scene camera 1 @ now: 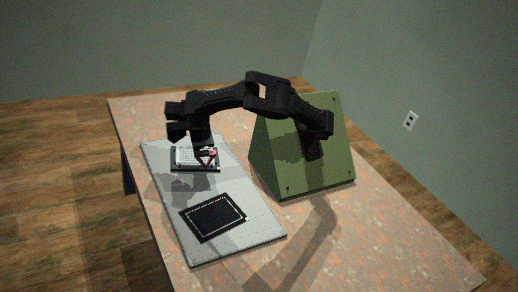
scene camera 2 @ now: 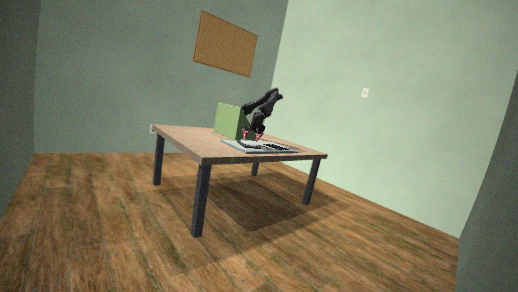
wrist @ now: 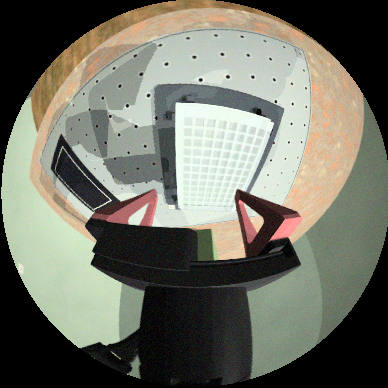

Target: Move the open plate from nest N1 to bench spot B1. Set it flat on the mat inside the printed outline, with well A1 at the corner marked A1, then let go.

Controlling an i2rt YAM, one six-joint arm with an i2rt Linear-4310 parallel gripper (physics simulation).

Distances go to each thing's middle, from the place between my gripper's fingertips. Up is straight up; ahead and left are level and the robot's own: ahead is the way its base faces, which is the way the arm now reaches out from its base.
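White well plate (wrist: 217, 149): my gripper is 1 cm above it, 2 cm short of it and 3 cm to the left of it.
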